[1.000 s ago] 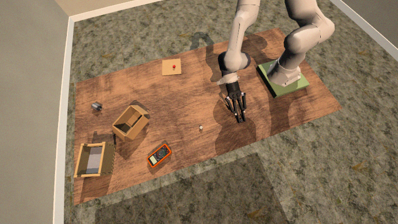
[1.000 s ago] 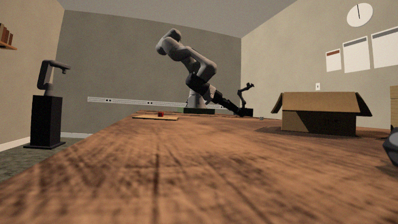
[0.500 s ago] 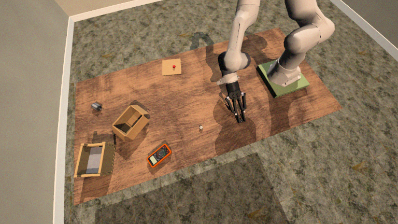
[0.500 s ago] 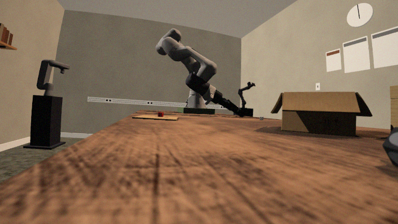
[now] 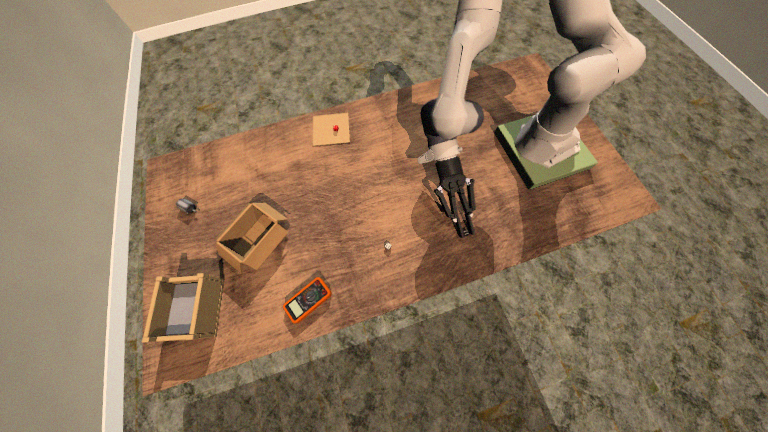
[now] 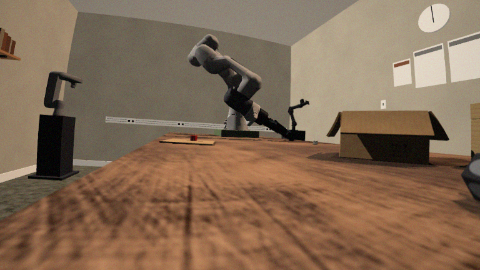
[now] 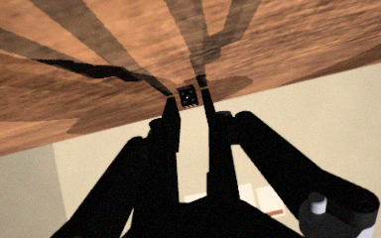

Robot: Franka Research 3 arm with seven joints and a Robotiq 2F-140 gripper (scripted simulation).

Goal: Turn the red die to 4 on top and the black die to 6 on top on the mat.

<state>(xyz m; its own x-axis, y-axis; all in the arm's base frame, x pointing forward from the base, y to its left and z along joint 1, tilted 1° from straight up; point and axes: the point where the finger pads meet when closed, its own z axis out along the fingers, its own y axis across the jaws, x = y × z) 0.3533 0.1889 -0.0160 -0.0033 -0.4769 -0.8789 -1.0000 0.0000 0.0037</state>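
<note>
Right now my hand is 20 mm to the right of the black die and 20 mm above it. From my hand the other things lie so: red die: 510 mm to the right, 300 mm ahead, 20 mm below; then white die: 250 mm ahead, 20 mm to the right, 20 mm below; then orange multimeter: 520 mm ahead, 70 mm to the left, 10 mm below.
</note>
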